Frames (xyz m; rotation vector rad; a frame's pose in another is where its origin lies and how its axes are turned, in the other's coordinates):
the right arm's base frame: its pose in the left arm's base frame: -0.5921 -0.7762 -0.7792 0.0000 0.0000 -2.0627
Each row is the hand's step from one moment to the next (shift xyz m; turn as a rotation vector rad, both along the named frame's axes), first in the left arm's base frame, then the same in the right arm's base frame.
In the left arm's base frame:
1: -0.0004 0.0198 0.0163 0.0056 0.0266 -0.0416
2: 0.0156 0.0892 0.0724 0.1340 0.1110 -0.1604
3: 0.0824 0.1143 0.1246 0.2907 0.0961 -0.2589
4: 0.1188 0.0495 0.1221 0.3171 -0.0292 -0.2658
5: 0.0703 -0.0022 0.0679 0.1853 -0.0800 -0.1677
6: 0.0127 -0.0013 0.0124 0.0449 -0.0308 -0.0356
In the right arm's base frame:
1: -0.0173 -0.0097 0.0163 -0.0261 -0.0076 -0.0416
2: -0.0860 -0.0284 0.0724 -0.1611 0.0657 -0.1604
3: -0.1397 0.0186 0.1246 -0.2220 0.2108 -0.2589
4: -0.0997 0.0813 0.1221 -0.1240 0.2933 -0.2658
5: -0.0313 0.0630 0.0679 -0.0170 0.2011 -0.1677
6: -0.0049 0.0118 0.0124 0.0059 0.0541 -0.0356

